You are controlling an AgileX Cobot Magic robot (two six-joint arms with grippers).
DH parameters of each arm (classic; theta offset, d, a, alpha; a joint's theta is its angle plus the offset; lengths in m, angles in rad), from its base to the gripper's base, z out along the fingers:
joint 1: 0 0.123 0 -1.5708
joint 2: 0.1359 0 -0.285 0
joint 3: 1.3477 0 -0.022 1.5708
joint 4: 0 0.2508 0 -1.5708
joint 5: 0 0 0.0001 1.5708
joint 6: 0 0.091 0 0
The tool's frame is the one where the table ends.
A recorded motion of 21 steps. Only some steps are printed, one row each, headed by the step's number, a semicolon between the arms.
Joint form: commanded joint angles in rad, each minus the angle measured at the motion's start. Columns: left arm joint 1, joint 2, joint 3, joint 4, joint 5, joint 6; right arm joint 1, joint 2, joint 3, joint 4, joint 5, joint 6.
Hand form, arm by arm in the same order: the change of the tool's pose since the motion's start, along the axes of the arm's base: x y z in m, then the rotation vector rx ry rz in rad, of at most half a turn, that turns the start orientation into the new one. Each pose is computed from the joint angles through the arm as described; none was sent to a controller.
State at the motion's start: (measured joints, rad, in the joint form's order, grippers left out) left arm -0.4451 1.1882 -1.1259 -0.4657 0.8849 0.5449; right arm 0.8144 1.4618 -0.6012 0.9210 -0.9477 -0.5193
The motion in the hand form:
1: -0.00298 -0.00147 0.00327 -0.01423 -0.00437 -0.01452; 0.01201 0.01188 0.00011 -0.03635 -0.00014 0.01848
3: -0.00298 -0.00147 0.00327 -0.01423 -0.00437 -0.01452; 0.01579 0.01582 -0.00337 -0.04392 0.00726 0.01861
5: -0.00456 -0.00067 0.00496 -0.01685 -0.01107 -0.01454; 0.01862 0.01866 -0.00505 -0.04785 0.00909 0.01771
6: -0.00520 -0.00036 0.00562 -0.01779 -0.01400 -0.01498; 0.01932 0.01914 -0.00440 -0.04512 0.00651 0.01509
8: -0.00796 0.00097 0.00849 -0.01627 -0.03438 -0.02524; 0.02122 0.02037 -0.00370 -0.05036 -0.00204 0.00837
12: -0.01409 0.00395 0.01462 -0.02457 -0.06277 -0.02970; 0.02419 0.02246 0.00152 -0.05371 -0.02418 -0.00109
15: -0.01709 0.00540 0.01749 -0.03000 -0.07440 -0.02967; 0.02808 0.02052 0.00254 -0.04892 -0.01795 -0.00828
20: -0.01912 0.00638 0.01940 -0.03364 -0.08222 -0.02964; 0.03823 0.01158 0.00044 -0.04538 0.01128 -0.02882
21: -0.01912 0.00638 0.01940 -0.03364 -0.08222 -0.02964; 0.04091 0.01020 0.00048 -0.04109 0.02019 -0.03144
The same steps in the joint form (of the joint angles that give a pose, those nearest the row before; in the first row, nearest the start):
1: -0.0061 -0.0068 -0.0044 -0.0167 0.0047 0.0087; -0.0080 0.0524 -0.0590 -0.0181 0.0212 -0.0311
3: -0.0061 -0.0068 -0.0044 -0.0167 0.0047 0.0087; -0.0080 0.0778 -0.0738 -0.0181 0.0212 -0.0310
5: -0.0061 -0.0139 -0.0045 -0.0161 0.0047 0.0087; -0.0080 0.0950 -0.0861 -0.0181 0.0195 -0.0317
6: -0.0061 -0.0168 -0.0044 -0.0162 0.0047 0.0093; -0.0079 0.0970 -0.0905 -0.0162 0.0172 -0.0317
8: -0.0061 -0.0290 -0.0044 -0.0161 0.0047 0.0247; -0.0080 0.1053 -0.1002 -0.0140 0.0075 -0.0397
12: -0.0060 -0.0558 -0.0044 -0.0162 0.0047 0.0315; -0.0079 0.1097 -0.1221 -0.0101 -0.0051 -0.0584
15: -0.0061 -0.0687 -0.0044 -0.0162 0.0047 0.0315; -0.0234 0.1115 -0.1319 -0.0101 0.0092 -0.0584
20: -0.0061 -0.0773 -0.0044 -0.0161 0.0047 0.0315; -0.0741 0.1181 -0.1421 -0.0180 0.0517 -0.0512
21: -0.0061 -0.0773 -0.0044 -0.0161 0.0047 0.0315; -0.0853 0.1200 -0.1485 -0.0180 0.0664 -0.0495

